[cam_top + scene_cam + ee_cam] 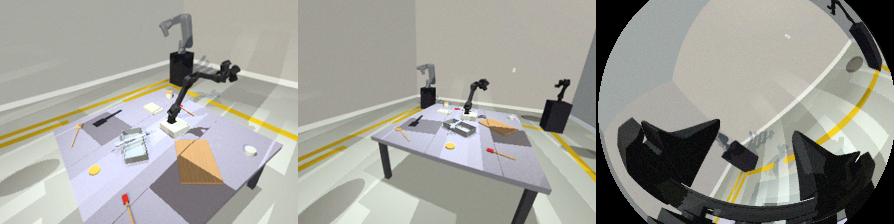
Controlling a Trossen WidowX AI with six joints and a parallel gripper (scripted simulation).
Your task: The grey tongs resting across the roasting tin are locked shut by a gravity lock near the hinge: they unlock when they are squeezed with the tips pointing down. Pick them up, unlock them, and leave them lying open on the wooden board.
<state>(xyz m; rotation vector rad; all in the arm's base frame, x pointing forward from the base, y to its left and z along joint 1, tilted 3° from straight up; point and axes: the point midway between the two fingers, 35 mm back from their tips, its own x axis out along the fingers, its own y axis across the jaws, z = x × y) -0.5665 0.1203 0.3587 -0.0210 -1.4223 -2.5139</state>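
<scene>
My gripper tip is now 1000 mm short of the roasting tin, 360 mm above it and 100 mm to the left of it. Also, from my gripper tip: black scraper (1010 mm ahead, 600 mm to the right, 380 mm below); then white puck (450 mm to the left, 430 mm ahead, 370 mm below); then wooden board (750 mm ahead, 380 mm below, 270 mm to the left).
</scene>
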